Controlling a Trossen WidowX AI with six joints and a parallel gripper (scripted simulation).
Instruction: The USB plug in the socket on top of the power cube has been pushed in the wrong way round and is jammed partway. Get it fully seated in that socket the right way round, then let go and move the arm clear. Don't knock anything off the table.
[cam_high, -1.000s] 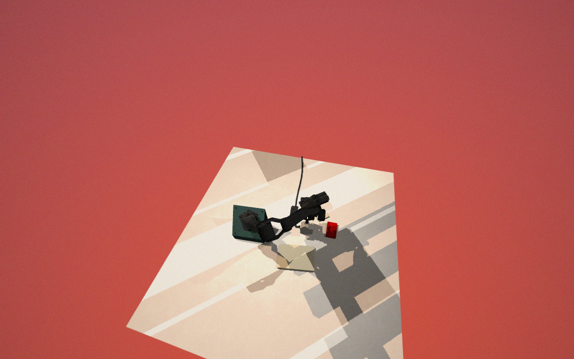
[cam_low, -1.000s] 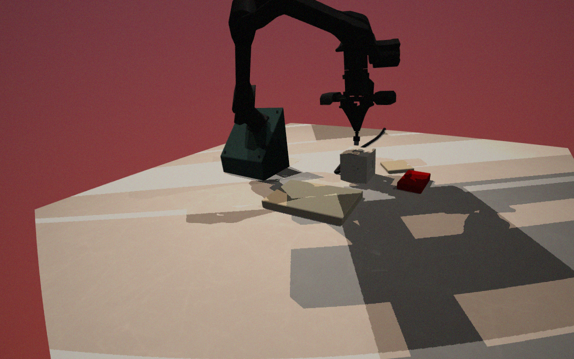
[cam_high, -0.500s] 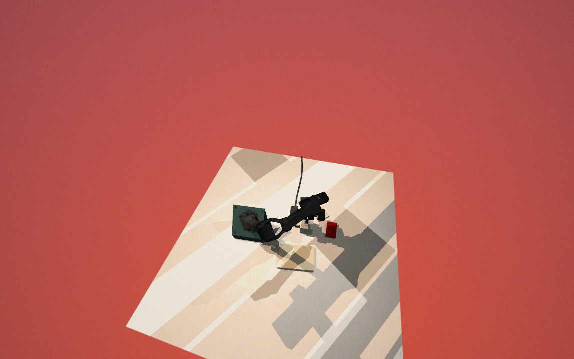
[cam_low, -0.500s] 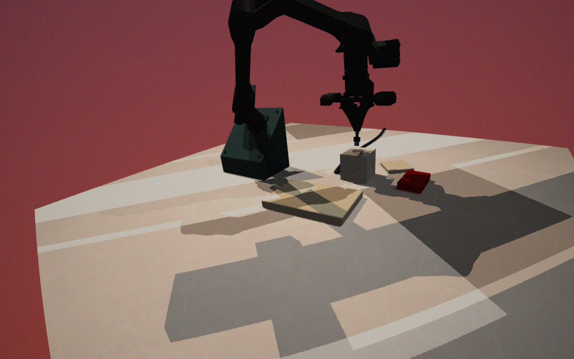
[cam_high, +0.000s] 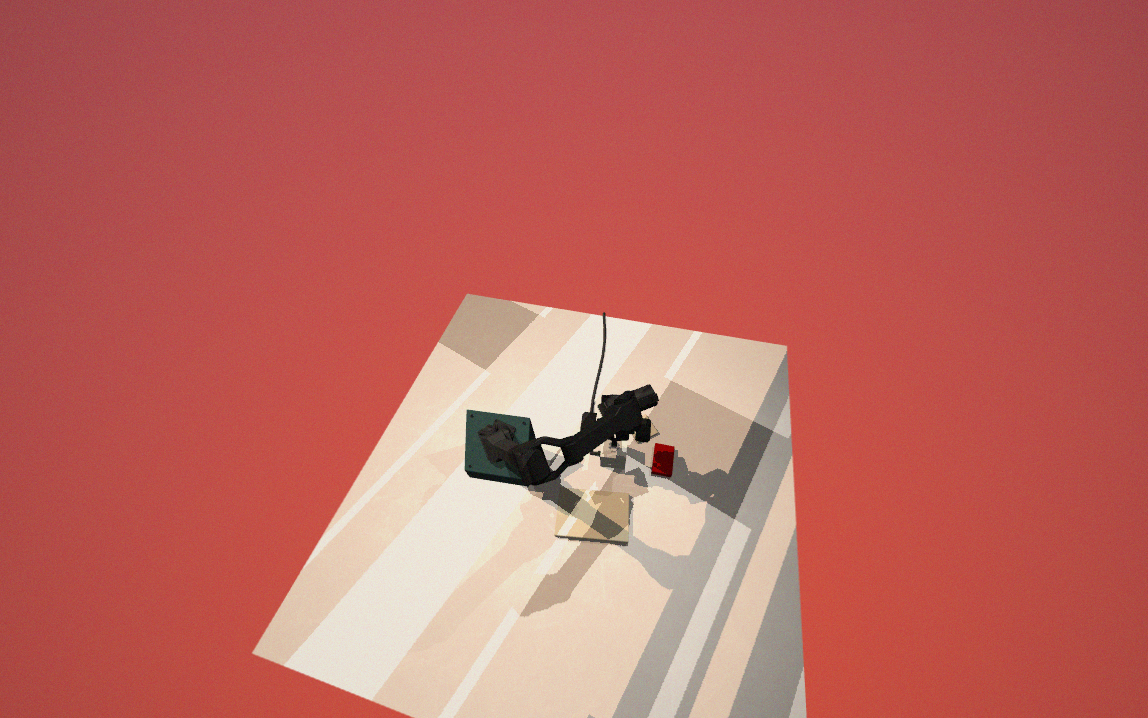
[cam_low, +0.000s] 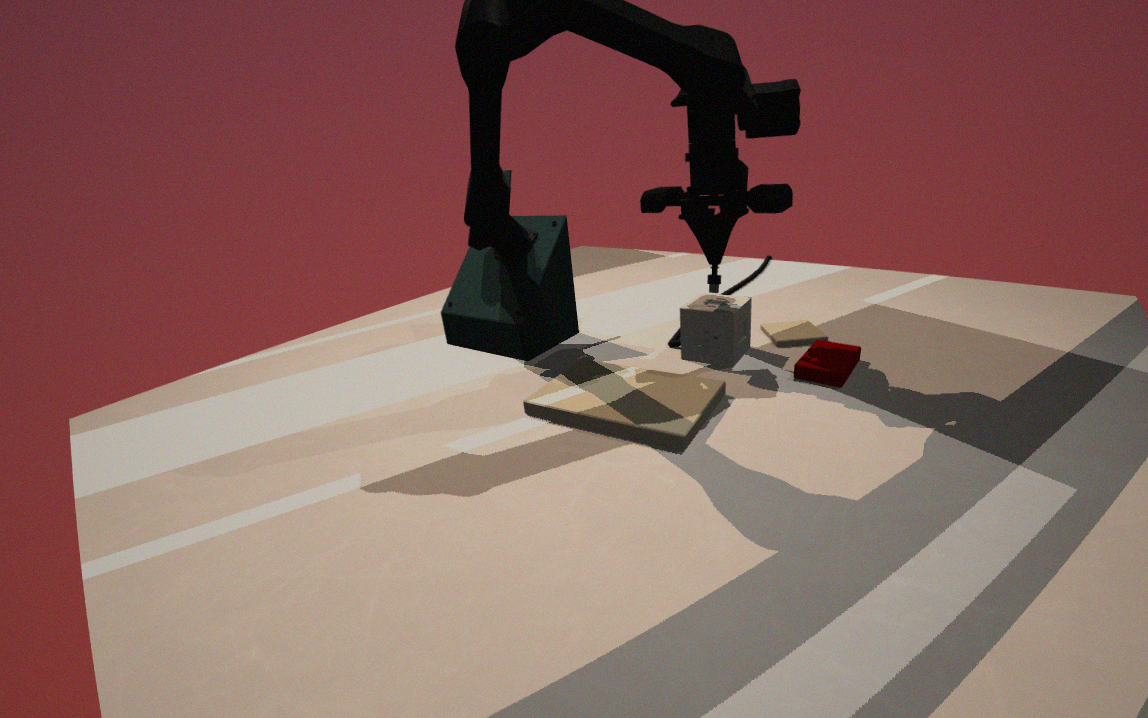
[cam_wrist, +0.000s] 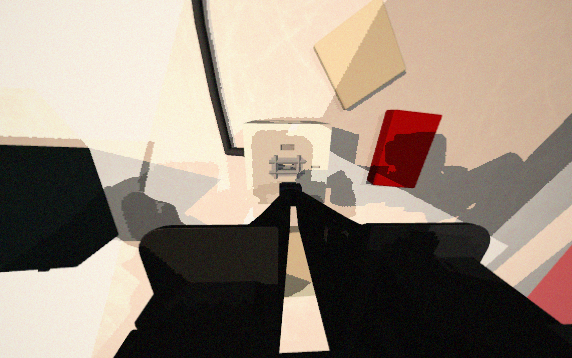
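My gripper tip is 60 mm above the socket. Round my gripper tip: red block: 150 mm ahead, 120 mm below, 40 mm to the left; then small tan tile: 130 mm to the left, 130 mm below, 60 mm ahead; then black usb plug: 20 mm below.
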